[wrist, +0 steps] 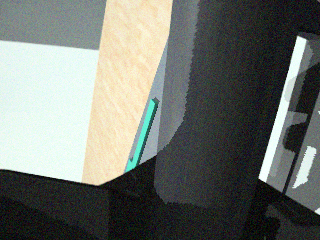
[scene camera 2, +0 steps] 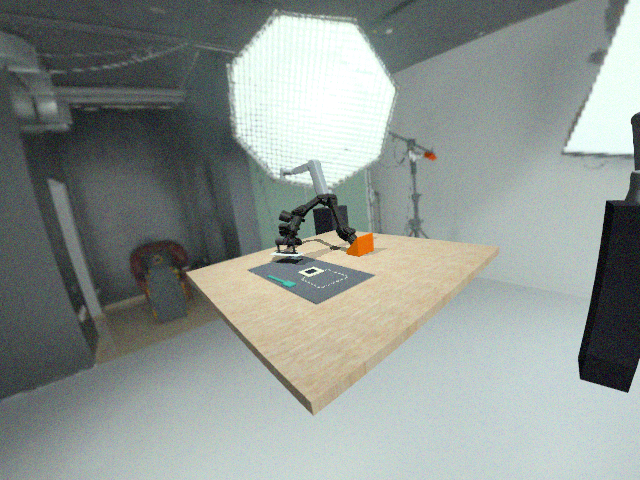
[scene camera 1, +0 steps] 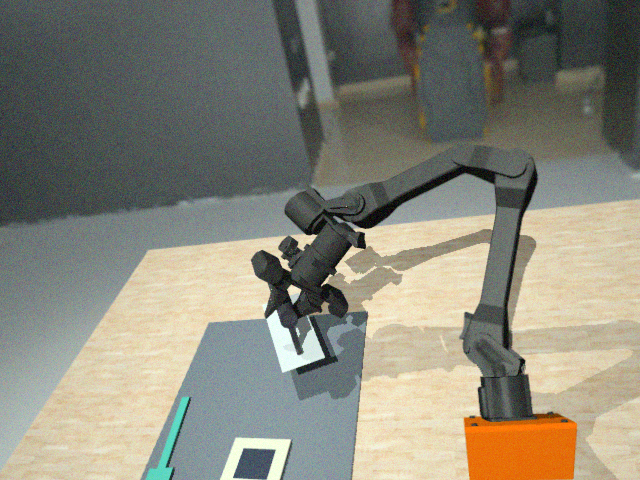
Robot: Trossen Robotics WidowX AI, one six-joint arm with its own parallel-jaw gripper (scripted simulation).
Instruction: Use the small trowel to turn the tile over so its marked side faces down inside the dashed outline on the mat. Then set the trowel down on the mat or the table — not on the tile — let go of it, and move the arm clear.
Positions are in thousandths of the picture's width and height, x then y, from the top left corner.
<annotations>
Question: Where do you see a grey mat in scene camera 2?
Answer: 448, 561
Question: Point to a grey mat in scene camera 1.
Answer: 368, 799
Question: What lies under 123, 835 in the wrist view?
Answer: The gripper.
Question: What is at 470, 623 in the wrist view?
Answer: A grey mat.
</annotations>
